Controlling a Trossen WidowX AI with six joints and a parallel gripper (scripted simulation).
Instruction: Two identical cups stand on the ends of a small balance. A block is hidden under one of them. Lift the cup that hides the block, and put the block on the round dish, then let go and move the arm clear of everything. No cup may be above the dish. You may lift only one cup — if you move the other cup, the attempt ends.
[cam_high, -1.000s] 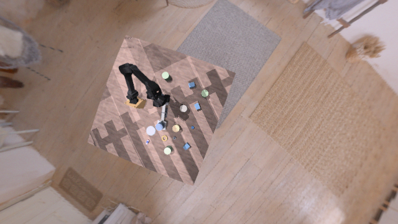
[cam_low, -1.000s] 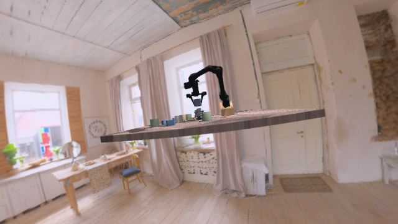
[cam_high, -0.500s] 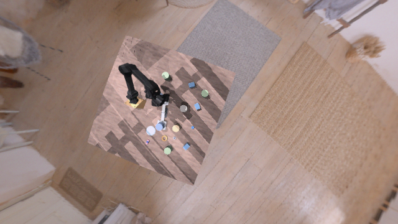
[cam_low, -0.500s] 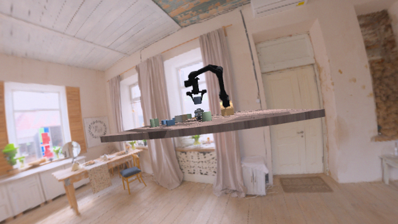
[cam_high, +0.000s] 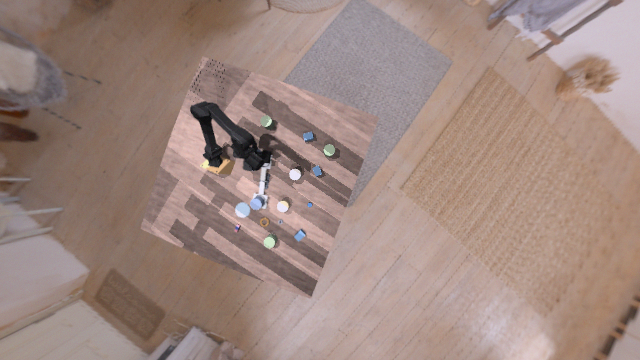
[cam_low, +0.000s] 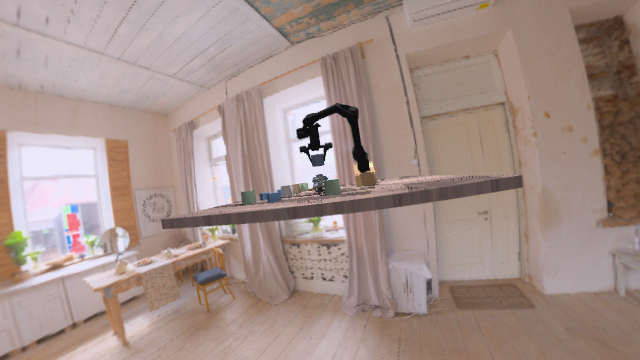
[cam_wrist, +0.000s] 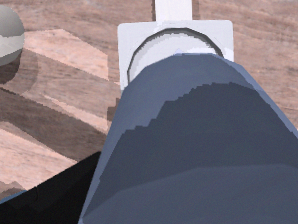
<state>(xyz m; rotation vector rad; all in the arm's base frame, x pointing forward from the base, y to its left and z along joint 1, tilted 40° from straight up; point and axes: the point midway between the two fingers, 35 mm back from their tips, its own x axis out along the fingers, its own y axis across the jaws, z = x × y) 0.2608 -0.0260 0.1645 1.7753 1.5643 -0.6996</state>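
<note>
The cup lies 2 cm to the left of my gripper tip and 1 cm above it. The rest, counted from my gripper tip: balance beam 14 cm to the right, 13 cm below, 1 cm ahead; then white cylinder 21 cm ahead, 13 cm below, 7 cm to the right; then round dish 36 cm to the right, 17 cm below, 10 cm behind.
</note>
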